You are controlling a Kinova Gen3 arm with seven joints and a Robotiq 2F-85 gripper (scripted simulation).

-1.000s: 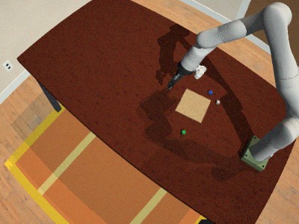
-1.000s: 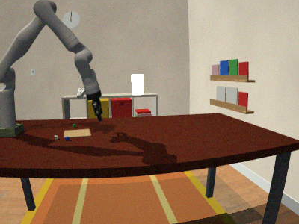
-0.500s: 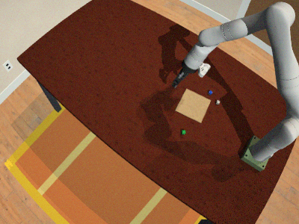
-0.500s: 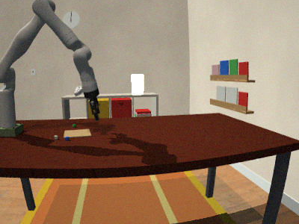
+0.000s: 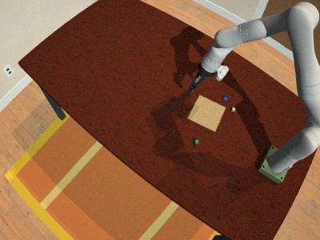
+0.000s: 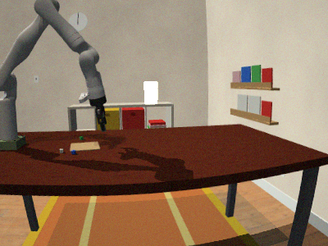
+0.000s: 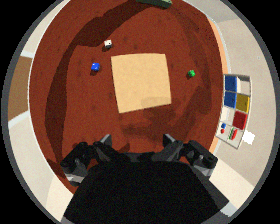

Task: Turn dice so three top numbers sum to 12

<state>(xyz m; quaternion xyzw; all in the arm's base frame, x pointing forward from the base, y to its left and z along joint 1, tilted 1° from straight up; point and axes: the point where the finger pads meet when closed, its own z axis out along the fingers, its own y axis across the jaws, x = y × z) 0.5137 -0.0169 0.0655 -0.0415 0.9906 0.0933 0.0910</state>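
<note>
Right now the blue die is 130 mm behind my hand, 90 mm to the right of it and 90 mm below it. Round my hand: white die (190 mm behind, 90 mm below, 80 mm to the right); then green die (170 mm to the left, 160 mm behind, 90 mm below); then tan mat (100 mm below, 100 mm behind, 20 mm to the left).
</note>
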